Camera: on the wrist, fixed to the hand. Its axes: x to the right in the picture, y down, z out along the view.
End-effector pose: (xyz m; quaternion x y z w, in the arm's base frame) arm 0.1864 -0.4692 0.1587 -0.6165 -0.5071 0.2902 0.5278
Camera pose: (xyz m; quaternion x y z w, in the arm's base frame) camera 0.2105 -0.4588 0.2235 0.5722 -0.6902 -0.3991 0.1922
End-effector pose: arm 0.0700 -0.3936 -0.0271 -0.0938 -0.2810 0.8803 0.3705
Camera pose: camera 0.0946 -0.3282 -0.0254 0.4486 -0.1408 -0.3565 0.8074
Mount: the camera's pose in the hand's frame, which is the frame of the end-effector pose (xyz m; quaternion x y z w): 0.0288 -0.0528 -0.0356 -0.0178 0.1868 0.9821 0.0172
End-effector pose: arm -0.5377 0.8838 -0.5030 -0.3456 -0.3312 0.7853 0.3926
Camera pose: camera -0.5017 0.9419 -0.4886 0.4849 -0.3931 -0.3286 0.7088
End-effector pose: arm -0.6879 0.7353 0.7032 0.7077 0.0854 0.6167 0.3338
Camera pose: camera -0.6992 0.8040 0.6968 0.0251 0.6422 -0.4722 0.6033
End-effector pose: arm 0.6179 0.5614 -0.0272 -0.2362 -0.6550 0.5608 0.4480
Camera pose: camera 0.6444 0.5897 0.0310 0.7601 -0.2944 -0.3938 0.4249
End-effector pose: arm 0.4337 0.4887 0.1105 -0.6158 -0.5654 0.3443 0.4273
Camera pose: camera 0.4483 0.5121 0.1747 0.6378 -0.6687 -0.3005 0.2361
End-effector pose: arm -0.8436 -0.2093 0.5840 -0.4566 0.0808 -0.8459 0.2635
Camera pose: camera -0.9051 -0.1832 0.6047 0.2248 0.5141 0.1604 0.8121
